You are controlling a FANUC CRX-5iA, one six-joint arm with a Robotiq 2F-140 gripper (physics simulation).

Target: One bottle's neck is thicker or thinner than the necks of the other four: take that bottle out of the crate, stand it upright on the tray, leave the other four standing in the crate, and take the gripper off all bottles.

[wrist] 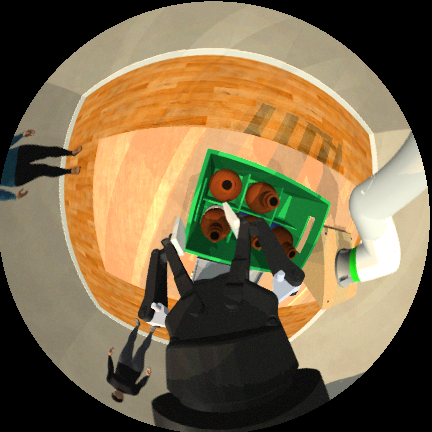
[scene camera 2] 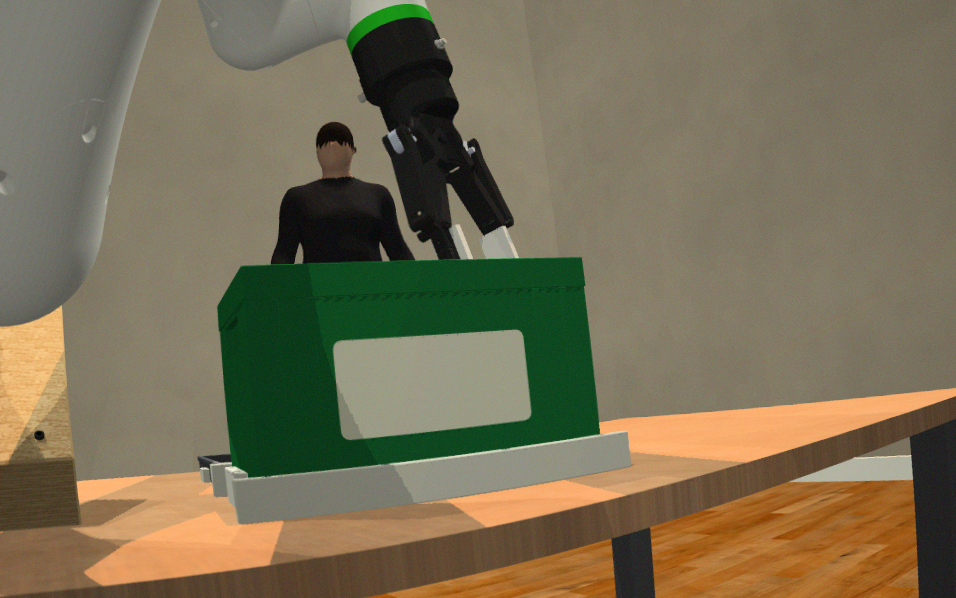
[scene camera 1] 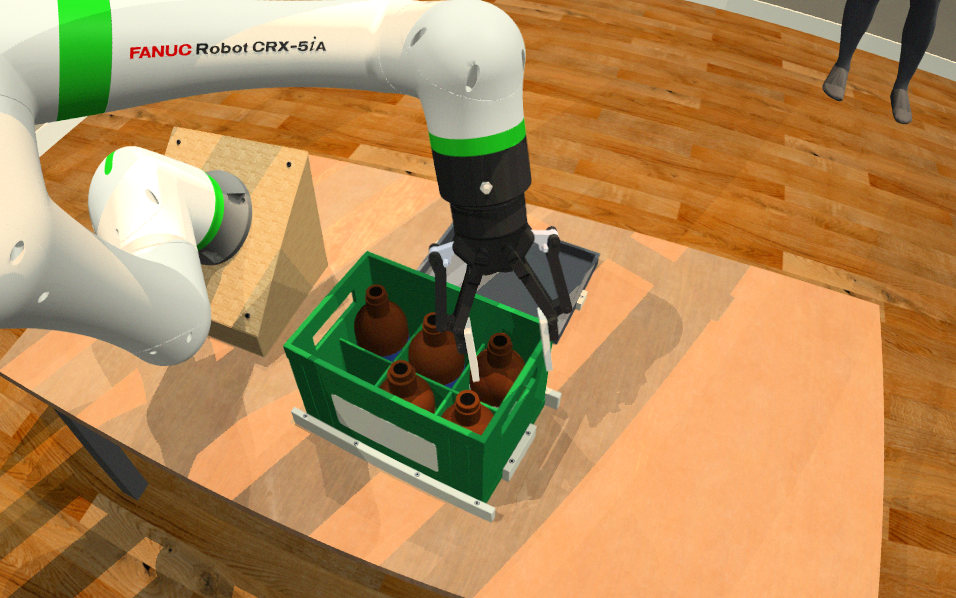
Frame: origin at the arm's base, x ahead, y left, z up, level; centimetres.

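Seen in the pictures: gripper, fingertip midpoint: (wrist: pixel 203 216) (scene camera 1: pixel 511 368); arm's base at its link origin: (wrist: pixel 343 267) (scene camera 1: pixel 214 218).
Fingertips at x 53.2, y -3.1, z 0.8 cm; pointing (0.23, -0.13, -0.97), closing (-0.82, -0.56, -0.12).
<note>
Pixels of each thing's top centre, then the offset from my fingertips to it. "spot": a spot on its surface instead.
- green crate at its top centre: (scene camera 2: pixel 386 282) (scene camera 1: pixel 417 336) (wrist: pixel 268 225) dy -2.4, dx -11.3, dz +1.7 cm
- back-right bottle at its top centre: (scene camera 1: pixel 500 340) (wrist: pixel 214 235) dy +2.6, dx -2.9, dz +0.5 cm
- back-middle bottle at its top centre: (scene camera 1: pixel 433 319) (wrist: pixel 258 243) dy +1.6, dx -11.5, dz +0.5 cm
- dark grey tray at a spot on its surface: (scene camera 1: pixel 583 262) spot: dy +35.5, dx -4.0, dz -15.3 cm
A green crate (scene camera 1: pixel 313 373) (scene camera 2: pixel 274 394) (wrist: pixel 250 166) holds five upright brown bottles, three in its back row and two in front; the front-left compartment is empty. My gripper (scene camera 1: pixel 511 373) (wrist: pixel 203 216) is open and tilted over the crate's right end. Its white fingers stand apart on either side of the neck of the back-right bottle (scene camera 1: pixel 497 373) (wrist: pixel 215 225), with gaps showing beside the neck. The back-middle bottle (scene camera 1: pixel 434 352) is close to one finger. Which neck differs I cannot tell. The dark grey tray (scene camera 1: pixel 583 262) lies behind the crate, partly hidden by the gripper. The crate wall hides the fingertips in scene camera 2.
Pale rails (scene camera 1: pixel 386 461) (scene camera 2: pixel 437 483) run along the crate's base. The wooden wedge mount (scene camera 1: pixel 282 211) of the arm stands left of the crate. The crate's side walls and green dividers rise around the bottles. Human figures (scene camera 2: pixel 334 218) (wrist: pixel 130 365) stand beyond the table.
</note>
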